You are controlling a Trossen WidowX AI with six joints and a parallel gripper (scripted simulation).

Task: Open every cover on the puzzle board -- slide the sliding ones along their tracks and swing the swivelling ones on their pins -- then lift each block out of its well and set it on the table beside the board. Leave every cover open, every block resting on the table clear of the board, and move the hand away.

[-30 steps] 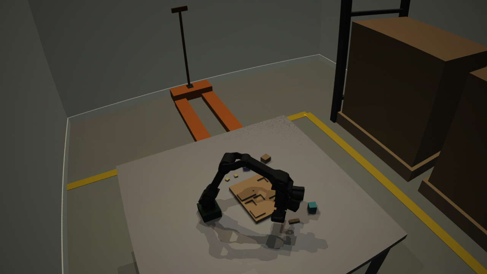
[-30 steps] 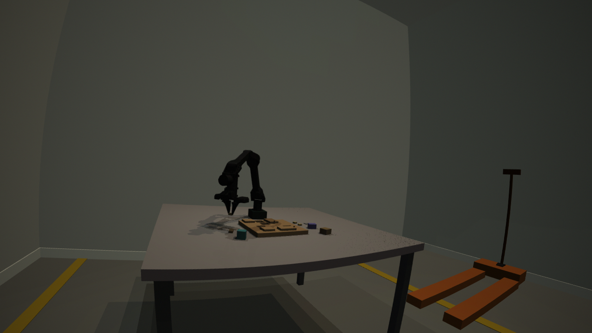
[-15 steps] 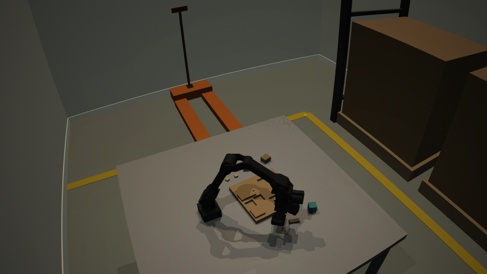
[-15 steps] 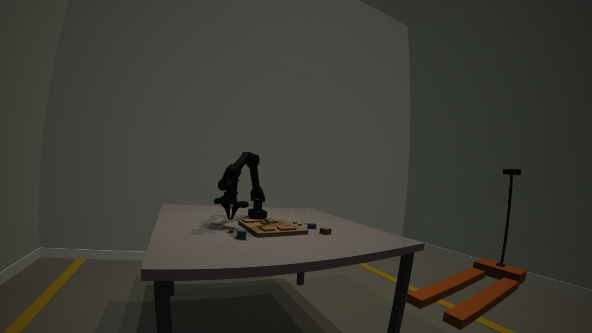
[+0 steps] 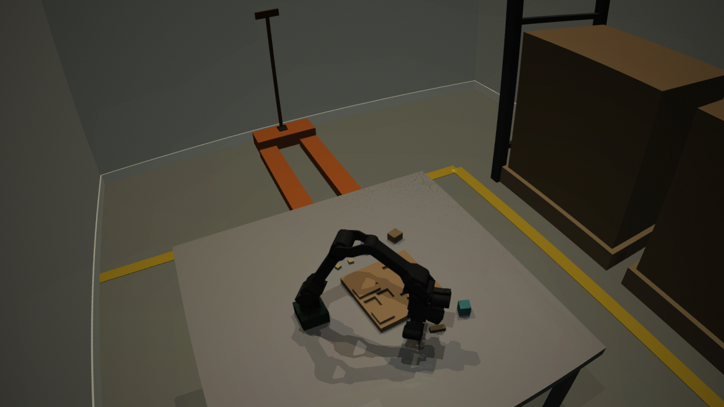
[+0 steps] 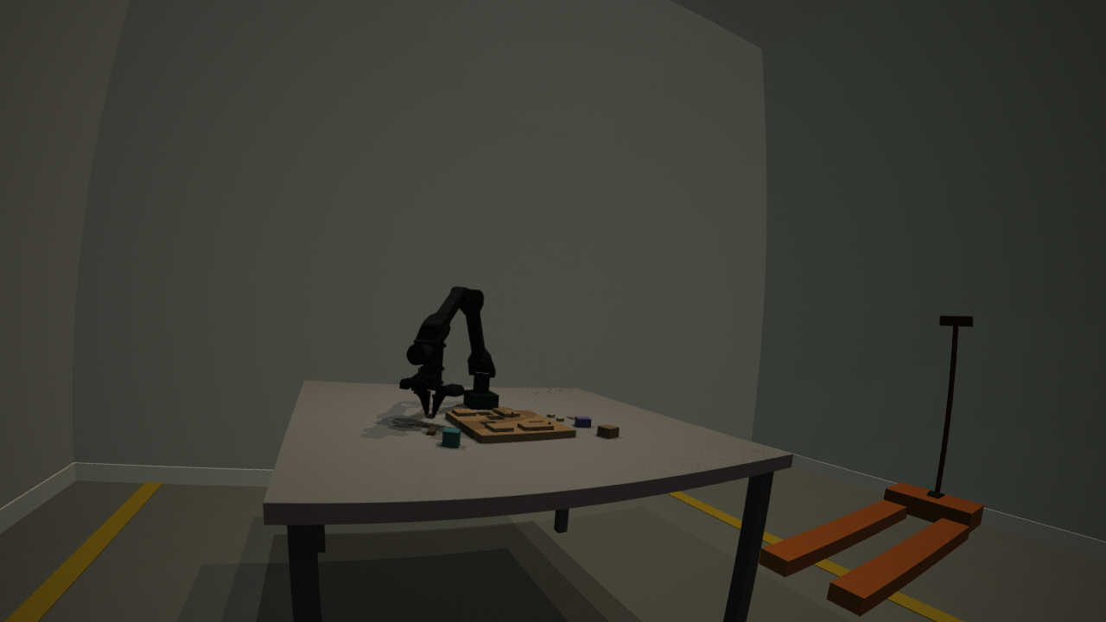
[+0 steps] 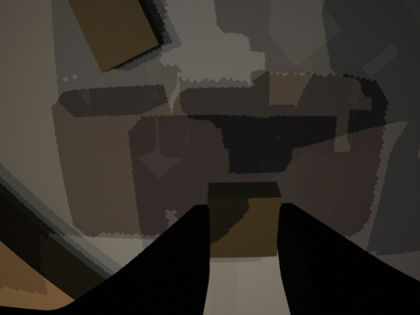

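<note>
My gripper tip is 210 mm to the right of the wooden puzzle board, 20 mm short of it and 10 mm above it. From my gripper tip the other things lie so: purple block 490 mm to the left, 20 mm below, 10 mm ahead; then teal block 210 mm ahead, 30 mm to the left, 10 mm below; then small flat brown piece 80 mm ahead, 20 mm below.
</note>
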